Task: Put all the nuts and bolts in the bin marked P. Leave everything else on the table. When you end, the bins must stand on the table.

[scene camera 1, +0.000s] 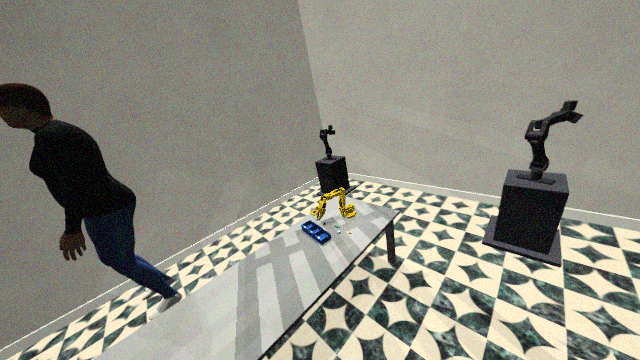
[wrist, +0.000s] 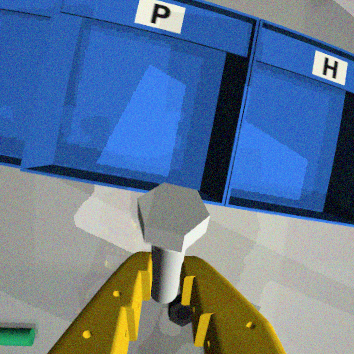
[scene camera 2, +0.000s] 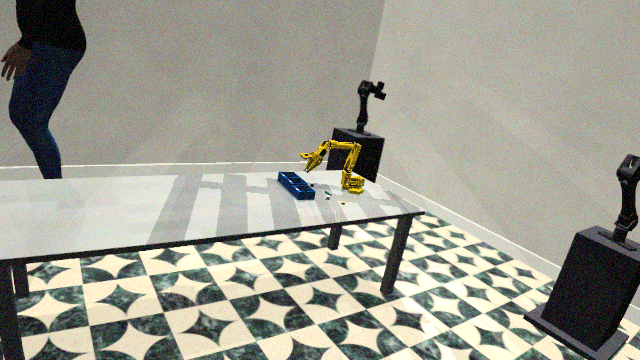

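Note:
My gripper is shut on a grey hex-head bolt. The jaws press on both sides of its shank and the head points away beyond the tips. They are raised above the table beside the blue bins. In the wrist view the bolt head overlaps the near rim of the bin marked P. A small black hexagonal piece lies on the table, seen between the jaws; whether it is a nut or a bolt head is unclear. A small pale piece lies near the bins, too small to identify.
The bin marked H adjoins P in the blue bin row, which stands on the table. A green cylinder and a small orange piece lie near the arm's base. A person is beyond the table.

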